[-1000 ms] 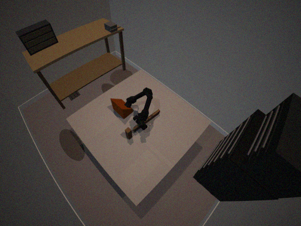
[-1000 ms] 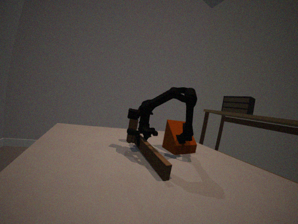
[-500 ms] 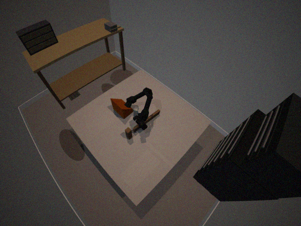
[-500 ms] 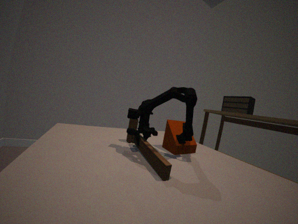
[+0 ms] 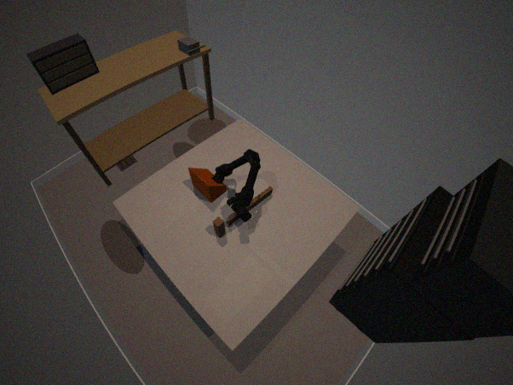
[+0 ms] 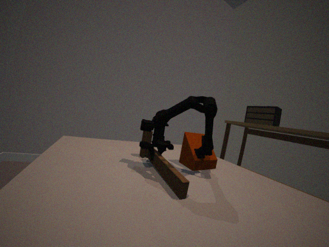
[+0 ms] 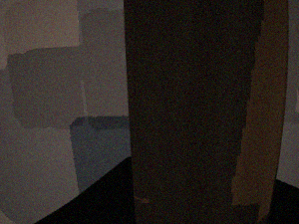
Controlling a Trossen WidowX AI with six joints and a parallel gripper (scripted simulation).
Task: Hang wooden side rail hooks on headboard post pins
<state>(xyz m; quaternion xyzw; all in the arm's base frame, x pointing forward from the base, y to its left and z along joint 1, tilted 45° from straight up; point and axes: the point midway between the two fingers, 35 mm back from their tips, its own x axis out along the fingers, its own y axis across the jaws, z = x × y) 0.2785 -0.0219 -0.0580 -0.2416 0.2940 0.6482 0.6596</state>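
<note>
Right now the headboard post is 17 cm to the right of my gripper tip and 4 cm above it.
</note>
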